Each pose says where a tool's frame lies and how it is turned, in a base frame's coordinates. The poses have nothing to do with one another.
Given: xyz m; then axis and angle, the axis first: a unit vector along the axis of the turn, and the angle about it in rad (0 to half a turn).
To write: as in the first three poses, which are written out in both.
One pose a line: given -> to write
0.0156 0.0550 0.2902 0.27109 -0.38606 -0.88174 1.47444 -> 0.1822 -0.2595 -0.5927 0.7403 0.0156 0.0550 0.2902
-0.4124 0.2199 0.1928 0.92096 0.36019 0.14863 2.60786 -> 0.8884 0.3474 0.1434 0.2637 -0.4124 0.2199 0.1928
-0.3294 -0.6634 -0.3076 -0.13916 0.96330 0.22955 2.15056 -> -0.1224 0.8474 0.2019 0.4755 -0.3294 -0.6634 -0.3076
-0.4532 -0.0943 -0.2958 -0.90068 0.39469 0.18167 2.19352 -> -0.8014 0.3512 0.1616 0.4565 -0.4532 -0.0943 -0.2958
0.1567 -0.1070 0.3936 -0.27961 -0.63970 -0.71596 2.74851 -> -0.2742 -0.6274 -0.7022 0.1953 0.1567 -0.1070 0.3936
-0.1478 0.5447 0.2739 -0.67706 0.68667 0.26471 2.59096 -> -0.6516 0.6608 0.2547 0.2719 -0.1478 0.5447 0.2739
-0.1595 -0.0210 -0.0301 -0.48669 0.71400 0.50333 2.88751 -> -0.4828 0.7082 0.4993 0.1267 -0.1595 -0.0210 -0.0301
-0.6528 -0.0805 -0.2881 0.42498 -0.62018 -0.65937 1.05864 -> 0.2146 -0.3132 -0.3329 0.8632 -0.6528 -0.0805 -0.2881
